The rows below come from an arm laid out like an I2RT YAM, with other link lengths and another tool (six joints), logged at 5 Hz.
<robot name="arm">
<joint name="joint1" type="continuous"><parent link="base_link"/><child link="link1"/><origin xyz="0 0 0.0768"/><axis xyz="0 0 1"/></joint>
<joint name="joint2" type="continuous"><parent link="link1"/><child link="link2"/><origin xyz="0.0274 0.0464 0.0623"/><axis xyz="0 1 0"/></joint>
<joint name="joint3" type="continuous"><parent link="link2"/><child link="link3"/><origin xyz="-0.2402 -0.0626 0"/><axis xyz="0 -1 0"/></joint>
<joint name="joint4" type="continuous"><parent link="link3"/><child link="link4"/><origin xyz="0.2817 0.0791 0.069"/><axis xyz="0 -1 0"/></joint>
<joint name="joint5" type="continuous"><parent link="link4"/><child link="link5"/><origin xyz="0.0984 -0.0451 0.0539"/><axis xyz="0 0 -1"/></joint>
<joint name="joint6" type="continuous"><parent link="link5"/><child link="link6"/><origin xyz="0.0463 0 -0.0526"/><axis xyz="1 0 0"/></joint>
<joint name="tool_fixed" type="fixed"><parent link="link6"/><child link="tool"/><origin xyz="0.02 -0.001 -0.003" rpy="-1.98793 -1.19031 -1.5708"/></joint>
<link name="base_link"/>
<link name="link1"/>
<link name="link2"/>
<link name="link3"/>
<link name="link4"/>
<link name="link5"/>
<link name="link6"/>
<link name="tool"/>
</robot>
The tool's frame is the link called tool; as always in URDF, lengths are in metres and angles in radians. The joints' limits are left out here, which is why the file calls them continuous.
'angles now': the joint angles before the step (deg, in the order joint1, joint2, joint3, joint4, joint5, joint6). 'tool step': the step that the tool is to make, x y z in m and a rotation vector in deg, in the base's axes. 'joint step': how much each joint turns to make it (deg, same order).
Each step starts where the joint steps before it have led.
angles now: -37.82 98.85 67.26 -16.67 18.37 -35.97
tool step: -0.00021 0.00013 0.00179 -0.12 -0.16 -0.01
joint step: 0.00 -0.26 0.01 -0.06 0.00 0.01
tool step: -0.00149 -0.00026 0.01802 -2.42 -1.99 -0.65
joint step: -0.01 -2.43 -0.25 0.89 0.94 -0.01
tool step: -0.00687 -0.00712 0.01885 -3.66 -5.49 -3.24
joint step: -1.11 -3.08 -2.00 4.83 1.22 1.95
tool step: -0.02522 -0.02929 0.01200 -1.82 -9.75 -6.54
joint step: -5.26 -2.32 -2.92 7.36 -1.93 5.20
